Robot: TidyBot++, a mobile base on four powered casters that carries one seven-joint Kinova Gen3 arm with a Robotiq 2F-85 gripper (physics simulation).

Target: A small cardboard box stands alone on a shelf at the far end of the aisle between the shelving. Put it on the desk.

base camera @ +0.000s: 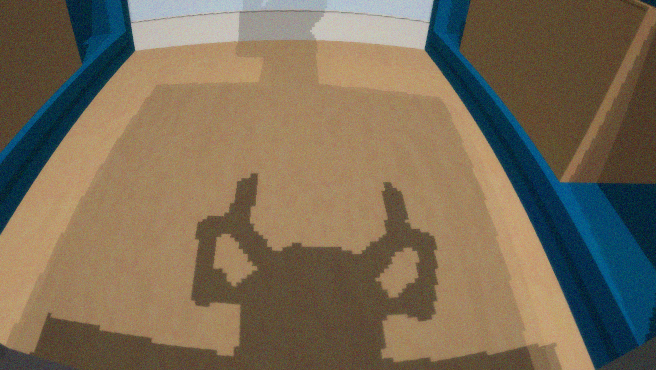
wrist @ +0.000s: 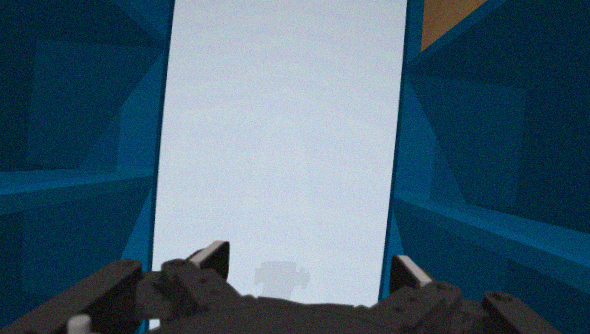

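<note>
My gripper is open and empty in the wrist view, its two fingertips wide apart in front of the pale end wall. Its shadow, with spread fingers, falls on the aisle floor in the base camera view. The small cardboard box standing alone does not show in a way I can tell in either view. The desk does not show in either view.
Blue shelving runs along the right, and more blue shelving along the left. A large brown box is low at the right. Part of an orange-brown box shows at the upper right. The pale wall closes the aisle.
</note>
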